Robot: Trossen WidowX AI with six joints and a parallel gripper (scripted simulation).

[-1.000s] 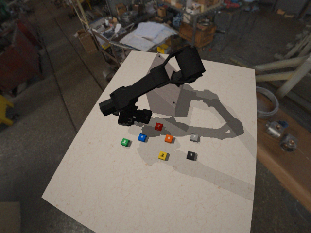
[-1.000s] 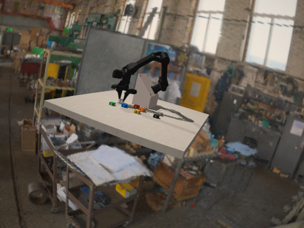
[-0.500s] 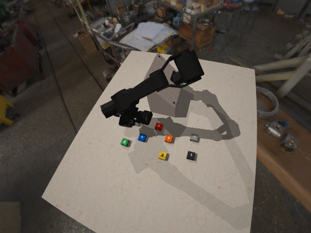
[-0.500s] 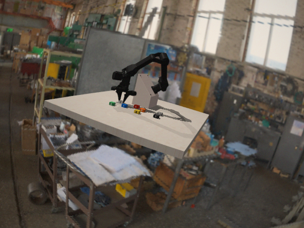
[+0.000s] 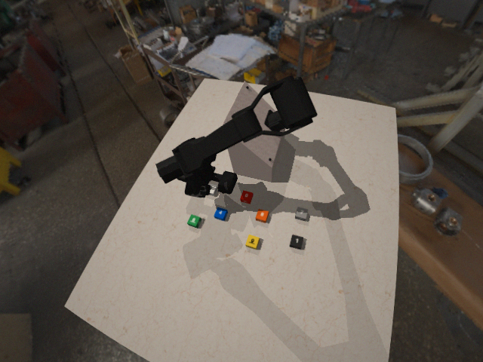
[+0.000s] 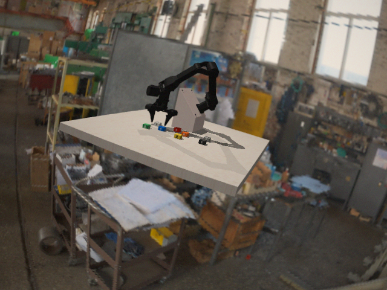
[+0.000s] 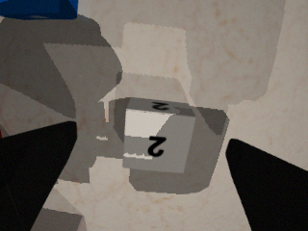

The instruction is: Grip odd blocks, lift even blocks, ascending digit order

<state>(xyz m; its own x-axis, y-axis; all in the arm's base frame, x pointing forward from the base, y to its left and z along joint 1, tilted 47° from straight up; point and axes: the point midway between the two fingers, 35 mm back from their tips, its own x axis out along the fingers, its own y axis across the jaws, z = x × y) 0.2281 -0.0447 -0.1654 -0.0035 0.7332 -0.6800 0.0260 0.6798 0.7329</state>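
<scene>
Right now my gripper tip is right at the white block. Also, from my gripper tip: green block (120 mm ahead, 10 mm to the right); then red block (120 mm to the left); then blue block (70 mm ahead, 60 mm to the left).
</scene>
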